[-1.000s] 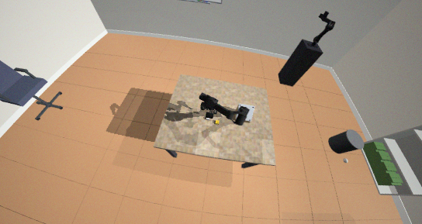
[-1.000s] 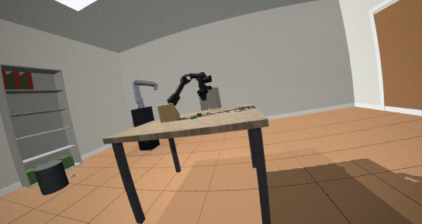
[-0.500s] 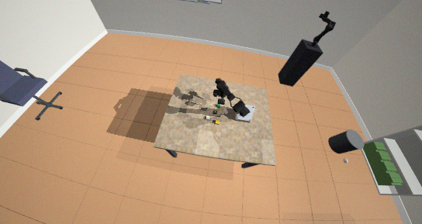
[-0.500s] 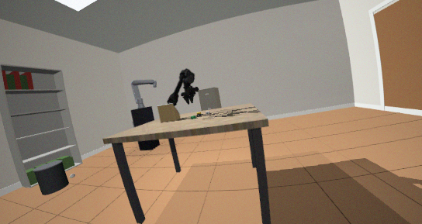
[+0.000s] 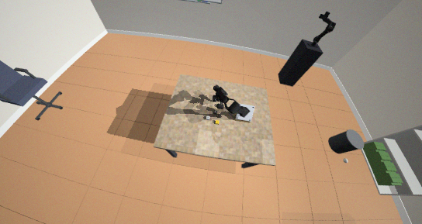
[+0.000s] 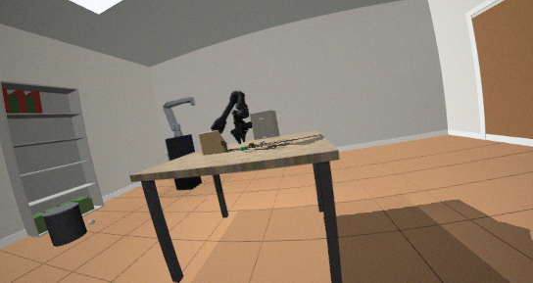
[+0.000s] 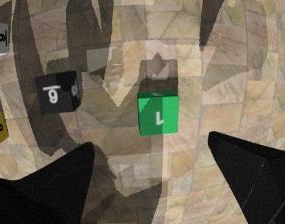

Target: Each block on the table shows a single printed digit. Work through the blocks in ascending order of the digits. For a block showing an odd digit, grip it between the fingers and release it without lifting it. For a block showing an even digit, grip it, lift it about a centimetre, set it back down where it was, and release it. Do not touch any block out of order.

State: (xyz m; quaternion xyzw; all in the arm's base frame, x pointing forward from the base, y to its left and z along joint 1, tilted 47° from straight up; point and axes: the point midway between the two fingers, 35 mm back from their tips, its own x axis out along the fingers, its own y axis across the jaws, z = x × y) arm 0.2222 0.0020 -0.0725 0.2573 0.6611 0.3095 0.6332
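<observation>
Now: gripper tip 3 cm above the green block, 1 cm to the left of it and 1 cm short of it. Also, from my gripper tip: white block: 16 cm to the left, 9 cm ahead, 3 cm below; then black block: 8 cm to the left, 3 cm below, 3 cm ahead; then yellow block: 18 cm to the left, 3 cm below, 1 cm behind.
</observation>
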